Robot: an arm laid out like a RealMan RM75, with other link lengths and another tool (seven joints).
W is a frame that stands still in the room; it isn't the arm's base.
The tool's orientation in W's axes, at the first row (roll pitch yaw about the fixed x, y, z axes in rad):
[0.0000 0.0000 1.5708]
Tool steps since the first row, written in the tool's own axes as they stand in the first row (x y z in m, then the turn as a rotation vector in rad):
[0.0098 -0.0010 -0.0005 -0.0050 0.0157 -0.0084]
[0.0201 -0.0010 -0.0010 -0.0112 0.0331 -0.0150]
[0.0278 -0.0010 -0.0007 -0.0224 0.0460 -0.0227]
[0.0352 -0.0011 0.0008 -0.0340 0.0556 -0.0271]
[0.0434 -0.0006 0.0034 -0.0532 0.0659 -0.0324]
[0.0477 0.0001 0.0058 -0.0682 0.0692 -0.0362]
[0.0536 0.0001 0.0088 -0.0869 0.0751 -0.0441]
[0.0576 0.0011 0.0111 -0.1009 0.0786 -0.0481]
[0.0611 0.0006 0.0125 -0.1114 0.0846 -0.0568]
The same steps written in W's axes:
[0.0010 0.0098 -0.0005 -0.0157 -0.0050 -0.0084]
[0.0010 0.0201 -0.0010 -0.0331 -0.0112 -0.0150]
[0.0010 0.0278 -0.0007 -0.0460 -0.0224 -0.0227]
[0.0011 0.0352 0.0008 -0.0556 -0.0340 -0.0271]
[0.0006 0.0434 0.0034 -0.0659 -0.0532 -0.0324]
[-0.0001 0.0477 0.0058 -0.0692 -0.0682 -0.0362]
[-0.0001 0.0536 0.0088 -0.0751 -0.0869 -0.0441]
[-0.0011 0.0576 0.0111 -0.0786 -0.1009 -0.0481]
[-0.0006 0.0611 0.0125 -0.0846 -0.1114 -0.0568]

